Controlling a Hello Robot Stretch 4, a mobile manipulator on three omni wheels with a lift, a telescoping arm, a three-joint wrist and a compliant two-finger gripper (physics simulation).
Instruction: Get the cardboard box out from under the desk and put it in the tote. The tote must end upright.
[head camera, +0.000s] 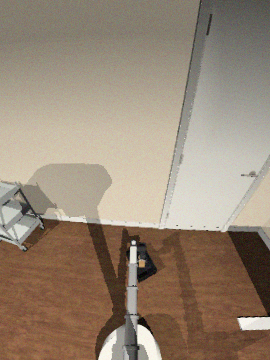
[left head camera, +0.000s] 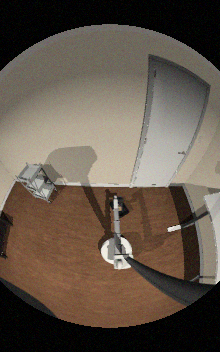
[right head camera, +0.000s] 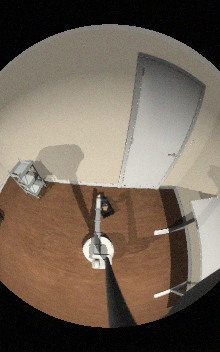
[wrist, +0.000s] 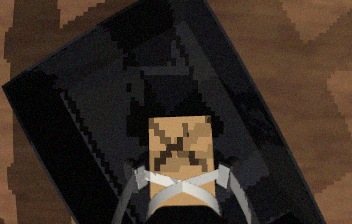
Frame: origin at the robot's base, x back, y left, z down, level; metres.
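Seen in the pictures: gripper, between the fingertips: (head camera: 141, 262) (left head camera: 118, 207) (right head camera: 104, 207) (wrist: 181, 163).
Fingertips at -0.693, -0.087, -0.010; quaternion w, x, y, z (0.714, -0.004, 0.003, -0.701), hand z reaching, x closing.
Observation:
Offsets run from my fingertips to a thing's top centre, as dx, dy, dz. Level surfaces: height alone.
The cardboard box {-0.005, +0.000, -0.053} (head camera: 142, 263) (wrist: 181, 142) is tan with brown shadow marks. My gripper (wrist: 181, 163) is shut on it, with one finger on each side. The black tote {-0.002, +0.006, -0.063} (head camera: 148, 273) (left head camera: 123, 212) (right head camera: 108, 211) (wrist: 35, 117) stands upright on the floor, turned at an angle, its open top facing up. In the wrist view the box is over the tote's interior, inside the rim outline. Its exact height above the tote's floor cannot be told. The arm partly hides the tote in the head views.
A grey shelf cart (head camera: 21, 226) (left head camera: 32, 172) stands by the wall at the left. A door (head camera: 220, 140) is behind the tote, to the right. A white desk {dz -0.913} (right head camera: 209, 235) stands at the right, and its white foot (head camera: 254, 323) (left head camera: 174, 228) (right head camera: 161, 232) reaches over the floor.

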